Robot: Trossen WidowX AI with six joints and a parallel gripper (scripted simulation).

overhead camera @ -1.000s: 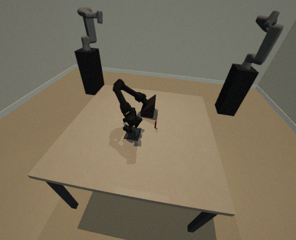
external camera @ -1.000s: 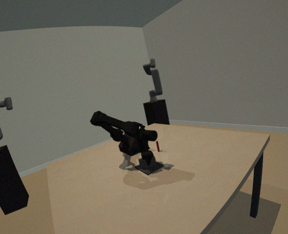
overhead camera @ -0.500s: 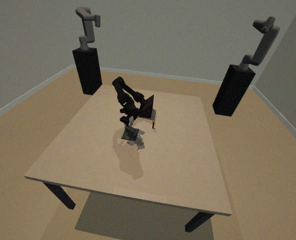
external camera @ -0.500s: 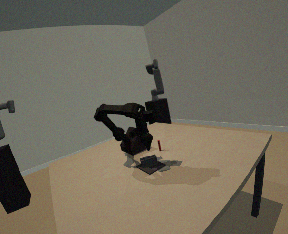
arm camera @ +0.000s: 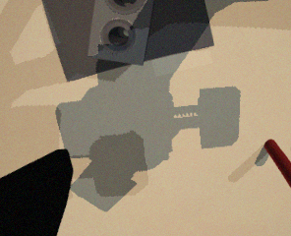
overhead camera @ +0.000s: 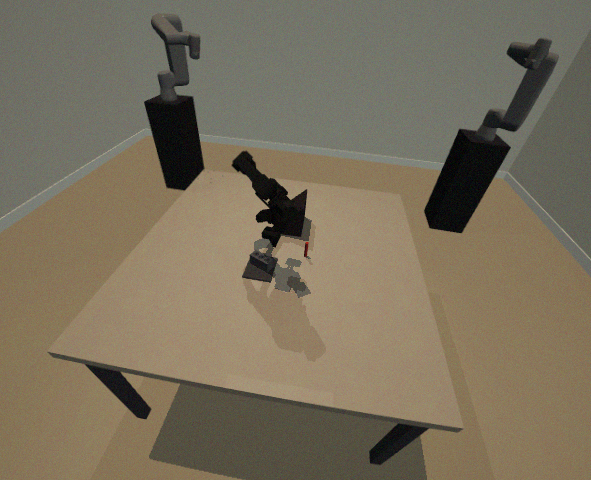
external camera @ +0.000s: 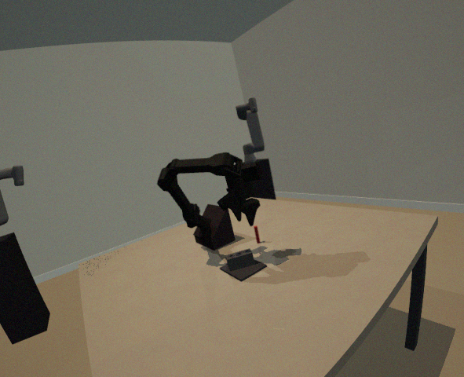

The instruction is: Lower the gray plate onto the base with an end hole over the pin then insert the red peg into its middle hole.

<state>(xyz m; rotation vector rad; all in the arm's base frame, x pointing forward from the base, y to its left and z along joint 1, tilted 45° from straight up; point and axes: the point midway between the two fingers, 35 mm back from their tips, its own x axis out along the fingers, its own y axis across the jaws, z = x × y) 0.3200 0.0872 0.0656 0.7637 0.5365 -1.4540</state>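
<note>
My gripper tip is 90 mm past the red peg, 110 mm to the right of it and 110 mm above it. Round my gripper tip: dark square base 30 mm ahead, 50 mm to the right, 140 mm below; then gray plate 20 mm ahead, 70 mm to the right, 110 mm below.
</note>
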